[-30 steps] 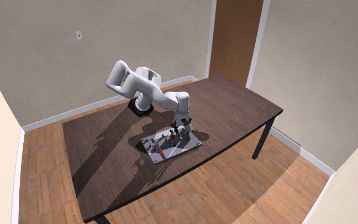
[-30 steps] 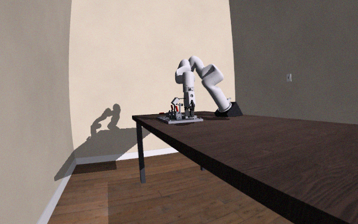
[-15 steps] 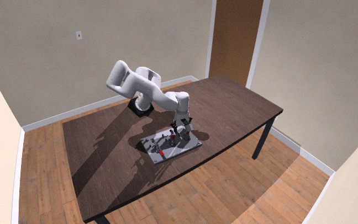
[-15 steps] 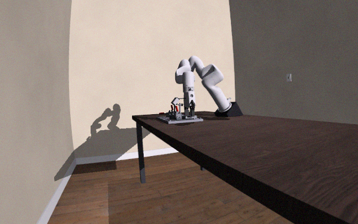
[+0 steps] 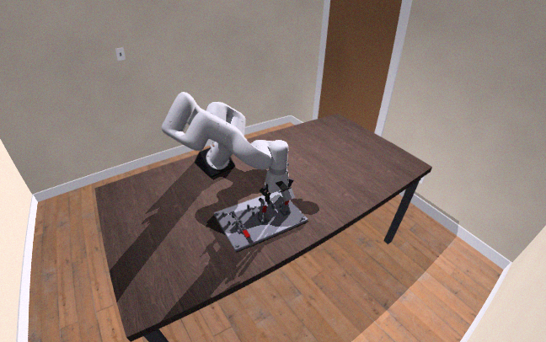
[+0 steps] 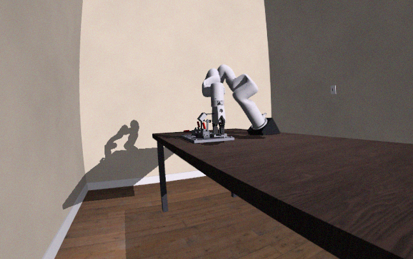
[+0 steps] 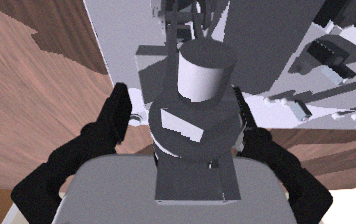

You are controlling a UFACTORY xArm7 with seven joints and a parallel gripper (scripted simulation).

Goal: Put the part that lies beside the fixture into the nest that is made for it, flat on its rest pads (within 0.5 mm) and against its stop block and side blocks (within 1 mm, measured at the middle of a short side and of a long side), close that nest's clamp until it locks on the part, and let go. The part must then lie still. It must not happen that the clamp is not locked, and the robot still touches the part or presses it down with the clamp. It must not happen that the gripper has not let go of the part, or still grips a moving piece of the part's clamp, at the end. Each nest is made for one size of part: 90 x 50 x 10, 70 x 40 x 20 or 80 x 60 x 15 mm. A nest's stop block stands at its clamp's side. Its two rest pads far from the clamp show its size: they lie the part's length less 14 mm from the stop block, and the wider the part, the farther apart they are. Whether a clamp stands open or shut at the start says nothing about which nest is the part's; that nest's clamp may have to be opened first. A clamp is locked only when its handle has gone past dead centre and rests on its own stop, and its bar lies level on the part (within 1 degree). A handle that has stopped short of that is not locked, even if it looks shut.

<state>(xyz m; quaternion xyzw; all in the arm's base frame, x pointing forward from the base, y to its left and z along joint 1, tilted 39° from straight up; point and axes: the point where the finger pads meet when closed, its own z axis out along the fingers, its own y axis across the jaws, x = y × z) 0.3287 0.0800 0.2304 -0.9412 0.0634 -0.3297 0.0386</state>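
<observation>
My hand is 1 cm above the grey flat part.
</observation>
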